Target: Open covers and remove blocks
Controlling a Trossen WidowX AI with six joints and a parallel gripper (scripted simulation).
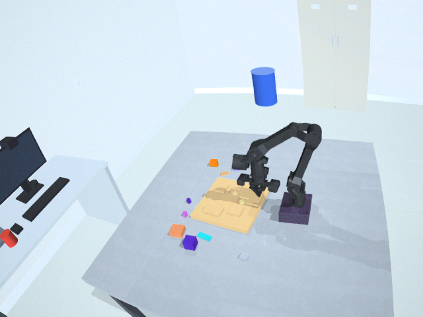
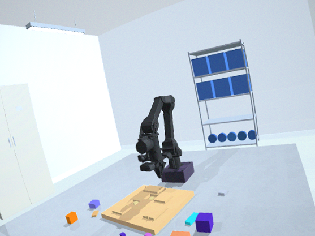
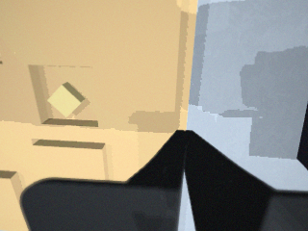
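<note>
Now: gripper tip 130 mm short of the puzzle board, 60 mm above it and 20 mm to the right of it. The rest, counted from my gripper tip: lilac block 250 mm ahead, 240 mm to the right, 60 mm below; then pale grey tile 290 mm to the left, 70 mm below, 60 mm behind; then cyan bar 260 mm to the left, 150 mm ahead, 70 mm below.
</note>
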